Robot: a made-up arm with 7 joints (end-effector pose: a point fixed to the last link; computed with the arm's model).
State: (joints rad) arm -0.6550 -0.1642 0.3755 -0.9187 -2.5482 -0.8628 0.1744
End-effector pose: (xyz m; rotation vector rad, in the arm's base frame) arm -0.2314 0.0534 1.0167 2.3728 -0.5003 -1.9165
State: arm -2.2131 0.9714 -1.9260 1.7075 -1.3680 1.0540 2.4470
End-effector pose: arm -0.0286 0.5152 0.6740 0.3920 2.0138 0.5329
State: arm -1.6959 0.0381 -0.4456 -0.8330 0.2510 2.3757 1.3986
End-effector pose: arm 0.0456 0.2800 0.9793 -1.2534 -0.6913 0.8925
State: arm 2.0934 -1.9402 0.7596 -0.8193 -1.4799 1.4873 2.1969
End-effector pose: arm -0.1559 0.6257 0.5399 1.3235 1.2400 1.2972
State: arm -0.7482 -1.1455 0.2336 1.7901 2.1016 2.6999 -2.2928
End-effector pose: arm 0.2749 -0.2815 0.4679 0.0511 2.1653 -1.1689
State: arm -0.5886 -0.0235 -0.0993 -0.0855 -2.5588 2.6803 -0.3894
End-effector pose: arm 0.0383 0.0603 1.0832 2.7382 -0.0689 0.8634
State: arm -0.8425 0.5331 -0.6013 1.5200 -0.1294 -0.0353 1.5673
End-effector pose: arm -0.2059 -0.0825 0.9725 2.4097 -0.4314 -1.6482
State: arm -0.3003 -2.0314 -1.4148 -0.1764 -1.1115 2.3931 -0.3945
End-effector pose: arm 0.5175 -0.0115 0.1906 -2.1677 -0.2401 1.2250
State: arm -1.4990 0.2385 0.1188 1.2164 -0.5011 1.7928 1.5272
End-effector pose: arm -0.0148 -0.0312 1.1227 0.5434 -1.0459 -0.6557
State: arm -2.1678 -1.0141 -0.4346 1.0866 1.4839 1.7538 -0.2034
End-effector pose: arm -0.4827 -0.3053 0.6512 0.9347 -1.2720 -2.5594
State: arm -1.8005 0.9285 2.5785 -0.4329 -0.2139 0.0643 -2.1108
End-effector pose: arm -0.0452 0.4867 0.9688 -2.3638 -0.7190 0.3550
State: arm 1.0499 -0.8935 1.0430 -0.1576 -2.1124 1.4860 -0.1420
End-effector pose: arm 0.2365 0.3825 1.0463 -0.4697 -0.8124 0.3109
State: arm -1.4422 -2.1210 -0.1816 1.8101 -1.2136 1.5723 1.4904
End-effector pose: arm -0.0100 -0.2264 0.0382 1.8117 2.0612 -1.2933
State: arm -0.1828 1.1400 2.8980 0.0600 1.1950 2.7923 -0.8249
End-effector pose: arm -0.4965 0.1208 0.7729 1.2704 0.5008 1.7028
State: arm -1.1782 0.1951 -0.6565 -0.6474 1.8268 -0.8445 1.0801
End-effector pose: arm 0.0143 0.2405 1.0754 0.4785 0.6067 -0.8828
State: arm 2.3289 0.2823 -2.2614 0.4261 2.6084 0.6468 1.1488
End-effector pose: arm 0.2744 -0.0209 1.1166 -1.4304 -1.2065 -1.9214
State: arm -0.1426 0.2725 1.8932 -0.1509 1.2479 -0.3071 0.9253
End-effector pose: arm -0.2177 -0.0151 1.1454 -0.7131 1.3142 2.2772
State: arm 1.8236 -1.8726 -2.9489 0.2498 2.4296 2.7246 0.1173
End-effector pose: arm -0.0988 0.6057 0.4378 0.7115 -0.8205 2.0199
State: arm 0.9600 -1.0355 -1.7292 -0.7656 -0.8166 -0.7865 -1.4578
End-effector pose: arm 0.1582 0.5377 0.7984 -1.5686 0.5857 -1.4397
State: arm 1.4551 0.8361 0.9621 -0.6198 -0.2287 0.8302 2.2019
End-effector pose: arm 0.1542 -0.5142 0.7949 -0.6170 -0.6685 -1.6345
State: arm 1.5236 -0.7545 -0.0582 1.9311 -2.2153 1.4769 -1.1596
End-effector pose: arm -0.0422 0.4047 0.5417 1.7136 1.5794 -0.8198
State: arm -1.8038 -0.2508 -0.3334 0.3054 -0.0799 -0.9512 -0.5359
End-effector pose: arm -0.1397 -0.1943 1.1044 1.4076 1.2966 -1.5355
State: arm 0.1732 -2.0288 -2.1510 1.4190 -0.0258 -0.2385 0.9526
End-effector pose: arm 0.5393 -0.1324 0.4753 -0.4481 -0.3567 -3.0327
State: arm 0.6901 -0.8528 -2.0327 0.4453 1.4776 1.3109 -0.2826
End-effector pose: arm 0.3883 0.2103 1.0372 -0.1352 -0.4617 -0.0953
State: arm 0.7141 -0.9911 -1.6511 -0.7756 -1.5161 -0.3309 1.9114
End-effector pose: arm 0.2008 0.4750 0.7788 0.9364 -1.9471 -0.0240
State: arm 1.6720 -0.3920 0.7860 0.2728 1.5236 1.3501 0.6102
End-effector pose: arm -0.0295 0.3681 1.0840 -1.0064 -1.8405 -1.1972
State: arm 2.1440 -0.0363 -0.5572 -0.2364 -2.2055 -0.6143 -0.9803
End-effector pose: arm 0.0194 -0.0880 1.1633 -0.3652 0.8981 -0.3491
